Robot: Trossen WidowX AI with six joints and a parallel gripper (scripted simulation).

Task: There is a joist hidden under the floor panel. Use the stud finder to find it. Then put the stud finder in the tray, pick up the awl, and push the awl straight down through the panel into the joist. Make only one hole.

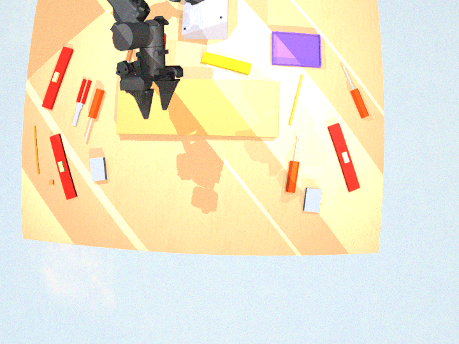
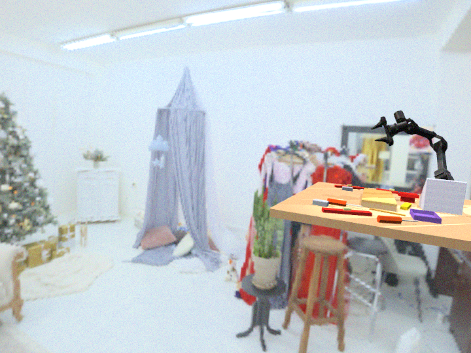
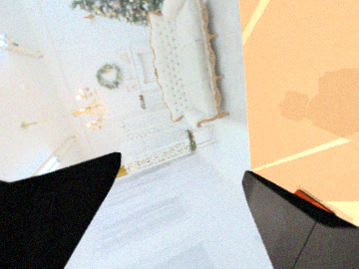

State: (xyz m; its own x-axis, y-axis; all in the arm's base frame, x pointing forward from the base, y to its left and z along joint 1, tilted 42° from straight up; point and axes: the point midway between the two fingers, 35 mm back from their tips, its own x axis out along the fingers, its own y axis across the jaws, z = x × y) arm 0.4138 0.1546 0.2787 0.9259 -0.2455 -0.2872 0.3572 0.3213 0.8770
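The red stud finder is 400 mm below my gripper tip, 270 mm behind it and 80 mm to the right of it. The rest, counted from my gripper tip: yellow block 400 mm below, 210 mm behind, 160 mm to the left; then awl 400 mm below, 240 mm behind, 180 mm to the right; then red two-handled tool 410 mm below, 350 mm to the right, 100 mm behind.
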